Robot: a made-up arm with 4 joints.
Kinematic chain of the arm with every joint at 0, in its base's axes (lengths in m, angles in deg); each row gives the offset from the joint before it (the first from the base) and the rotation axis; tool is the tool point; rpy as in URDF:
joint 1: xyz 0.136 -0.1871 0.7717 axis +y
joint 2: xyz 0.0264 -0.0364 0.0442 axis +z
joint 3: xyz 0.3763 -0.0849 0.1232 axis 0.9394 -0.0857 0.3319
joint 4: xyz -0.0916 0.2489 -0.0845 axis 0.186 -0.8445 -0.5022
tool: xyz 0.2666 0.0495 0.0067 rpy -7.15 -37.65 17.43
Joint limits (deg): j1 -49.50..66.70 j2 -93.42..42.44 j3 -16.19..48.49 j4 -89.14..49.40
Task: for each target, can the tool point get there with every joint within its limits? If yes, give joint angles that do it. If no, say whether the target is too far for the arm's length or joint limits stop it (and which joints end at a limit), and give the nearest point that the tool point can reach.
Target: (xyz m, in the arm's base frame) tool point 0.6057 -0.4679 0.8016
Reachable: yes | joints -7.77 -74.19 13.51 -64.27
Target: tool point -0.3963 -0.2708 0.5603
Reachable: no: joint limits stop it (at a limit: joint 1, joint 2, joint 3, joint 4) | nearest point 0.0000 -0.5286 0.4777 | short by 0.480 m
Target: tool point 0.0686 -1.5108 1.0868
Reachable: no: too far | nearest point 0.1653 -0.7974 0.9444 | short by 0.734 m
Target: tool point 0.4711 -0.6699 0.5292
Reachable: yes | joints 54.86 -82.08 19.50 -18.80
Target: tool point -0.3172 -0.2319 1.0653
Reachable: no: joint limits stop it (at a limit: joint 1, joint 2, joint 3, joint 4) | nearest point -0.1578 -0.6462 1.0046 | short by 0.448 m
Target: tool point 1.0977 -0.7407 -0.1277
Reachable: no: too far | nearest point 0.5748 -0.4449 0.3820 | short by 0.788 m
